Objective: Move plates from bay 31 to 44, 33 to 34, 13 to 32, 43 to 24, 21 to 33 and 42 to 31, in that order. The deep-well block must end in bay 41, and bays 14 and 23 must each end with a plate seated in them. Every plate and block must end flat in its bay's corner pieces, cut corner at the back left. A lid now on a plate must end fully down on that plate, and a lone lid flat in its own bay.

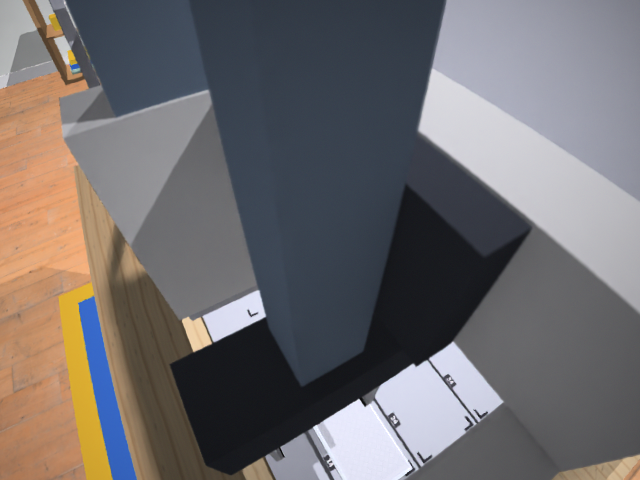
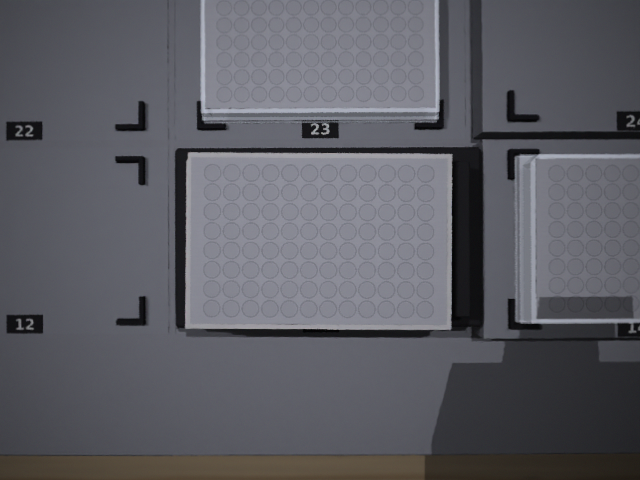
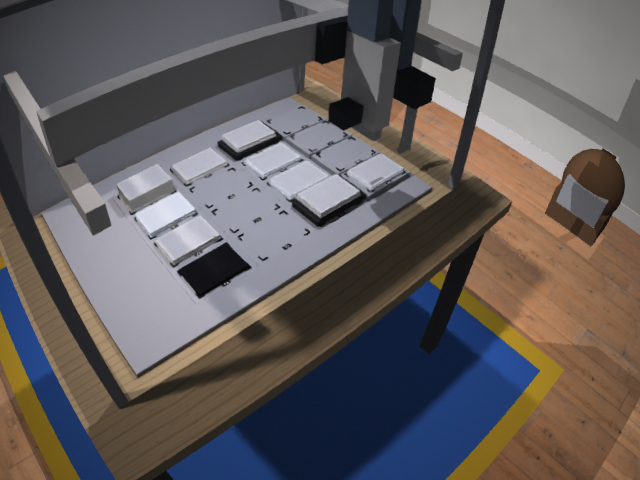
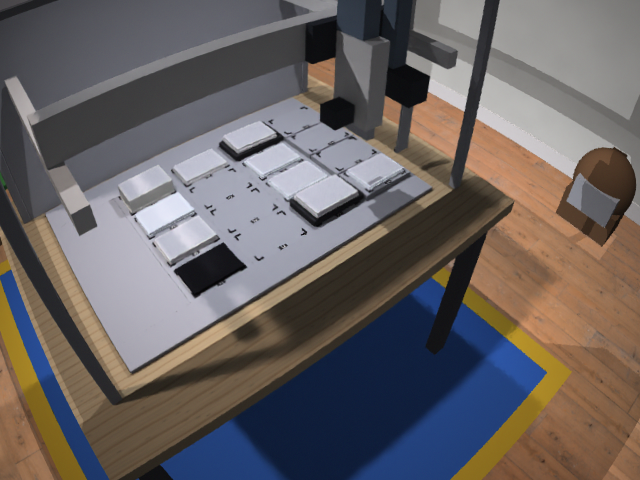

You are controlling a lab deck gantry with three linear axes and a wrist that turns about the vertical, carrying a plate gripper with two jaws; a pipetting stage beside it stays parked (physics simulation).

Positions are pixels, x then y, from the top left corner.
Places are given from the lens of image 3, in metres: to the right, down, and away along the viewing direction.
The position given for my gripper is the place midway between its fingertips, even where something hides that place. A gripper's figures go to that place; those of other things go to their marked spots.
my gripper (image 3: 386,139): 0.15, -0.23, 1.14
flat black piece (image 3: 214,268): -0.22, 0.06, 1.04
smooth white piece (image 3: 173,208): -0.35, -0.07, 1.15
rear wall (image 3: 56,56): -0.60, -0.42, 0.95
The marked spots on the rear wall and the flat black piece are 0.62 m apart.
